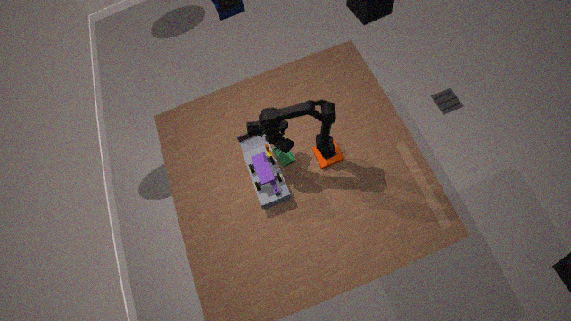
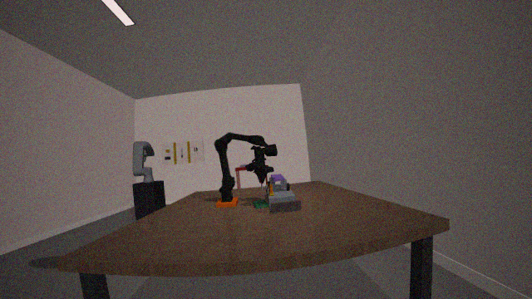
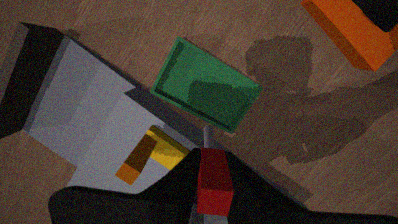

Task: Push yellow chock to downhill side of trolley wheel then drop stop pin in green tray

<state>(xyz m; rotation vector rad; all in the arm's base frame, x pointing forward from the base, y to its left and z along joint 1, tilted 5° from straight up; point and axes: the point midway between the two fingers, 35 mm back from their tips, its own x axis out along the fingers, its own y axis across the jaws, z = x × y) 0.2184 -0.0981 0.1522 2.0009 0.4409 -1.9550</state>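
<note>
The yellow chock lies 5 cm below my gripper tip, 5 cm ahead of it and 1 cm to the right of it. The rest, counted from my gripper tip: red-headed stop pin (right at my gripper tip); purple trolley (11 cm ahead, 8 cm to the left, 2 cm below).
</note>
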